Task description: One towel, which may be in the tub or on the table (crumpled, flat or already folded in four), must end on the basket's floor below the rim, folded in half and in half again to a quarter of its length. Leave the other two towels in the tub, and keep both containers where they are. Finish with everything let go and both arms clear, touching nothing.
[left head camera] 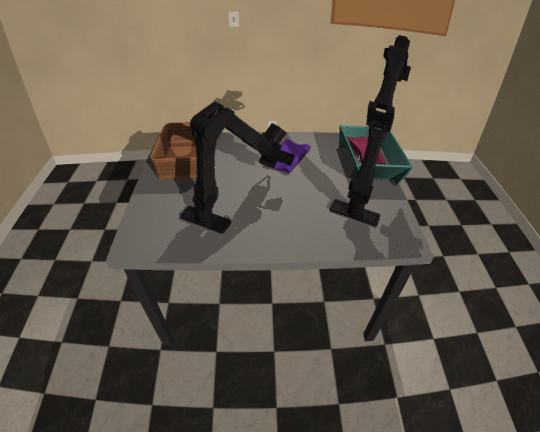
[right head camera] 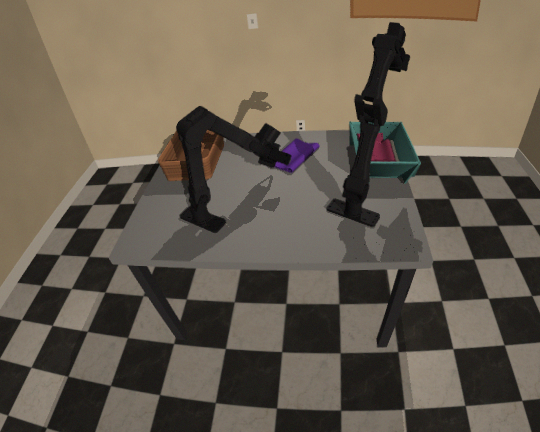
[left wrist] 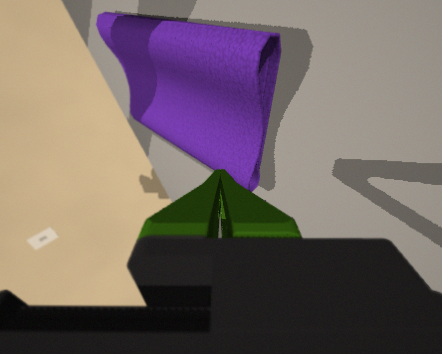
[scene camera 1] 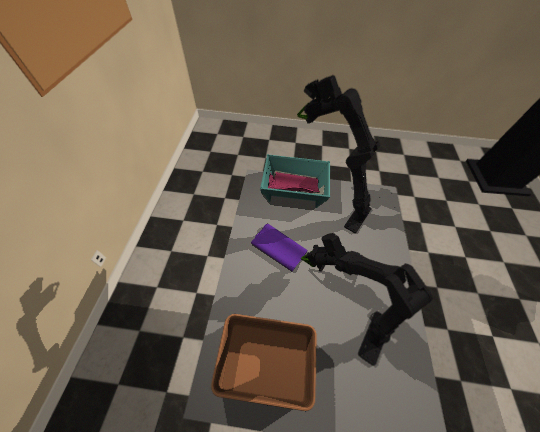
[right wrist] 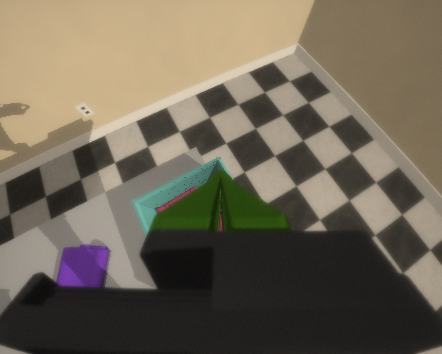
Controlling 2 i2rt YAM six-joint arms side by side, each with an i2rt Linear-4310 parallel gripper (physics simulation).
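A purple towel [left head camera: 295,154] [right head camera: 298,154] [scene camera 1: 278,246] [left wrist: 195,85] [right wrist: 84,266] lies folded into a narrow rectangle on the table, between tub and basket. My left gripper [scene camera 1: 305,259] [left wrist: 220,177] is shut and empty, its tips at the towel's near end; whether they touch it I cannot tell. My right gripper [scene camera 1: 300,115] [right wrist: 220,177] is shut and empty, high up beyond the tub. The teal tub [left head camera: 397,145] [right head camera: 407,145] [scene camera 1: 296,164] [right wrist: 175,186] holds a crimson towel [right head camera: 382,149] [scene camera 1: 295,183] and a pale one [scene camera 1: 322,190], mostly hidden. The orange-brown basket [left head camera: 175,167] [right head camera: 172,170] [scene camera 1: 316,360] holds no towel.
Both arms are mounted on the grey table [left head camera: 270,240] [right head camera: 280,240] [scene camera 1: 380,400]. In scene camera 1 the basket is at the bottom and the tub at the top. The left forearm reaches over the table's middle. A wall stands behind the table's far edge.
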